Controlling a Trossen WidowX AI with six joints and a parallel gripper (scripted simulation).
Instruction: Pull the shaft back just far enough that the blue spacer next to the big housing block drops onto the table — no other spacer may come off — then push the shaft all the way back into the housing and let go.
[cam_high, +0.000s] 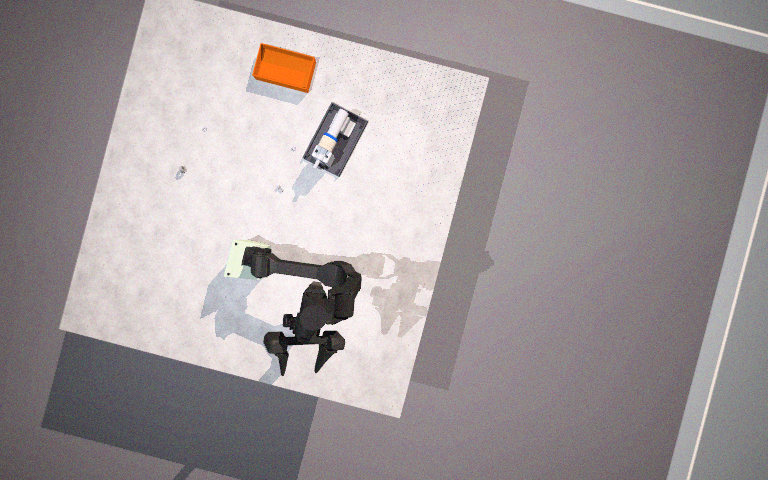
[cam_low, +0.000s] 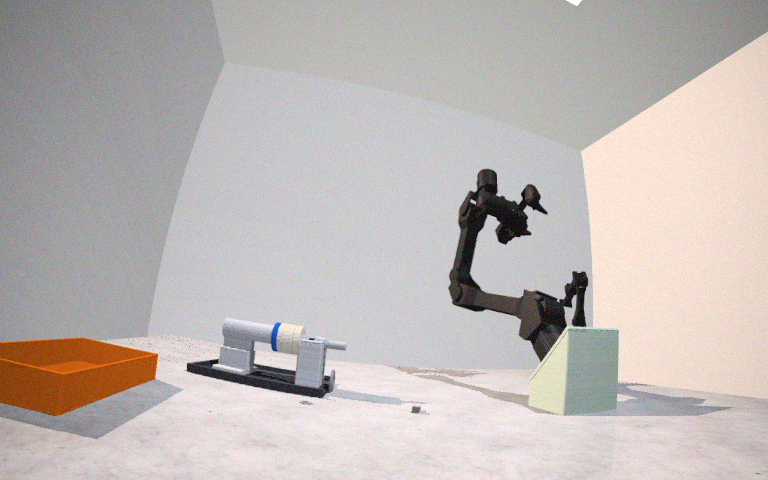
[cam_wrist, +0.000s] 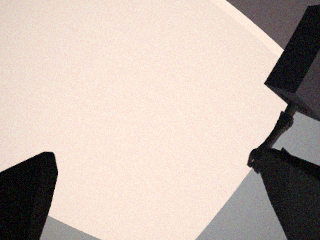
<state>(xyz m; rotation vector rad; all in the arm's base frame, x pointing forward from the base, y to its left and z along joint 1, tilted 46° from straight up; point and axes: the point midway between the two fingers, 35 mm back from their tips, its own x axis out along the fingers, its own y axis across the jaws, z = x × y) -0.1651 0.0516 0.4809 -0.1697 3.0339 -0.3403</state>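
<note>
My gripper tip is now 64 cm short of the shaft, 16 cm to the right of it and 37 cm above it. From my gripper tip the other things lie so: blue spacer (66 cm ahead, 15 cm to the left, 37 cm below); then orange bin (88 cm ahead, 39 cm to the left, 44 cm below); then dark bit (45 cm ahead, 30 cm to the left, 45 cm below).
</note>
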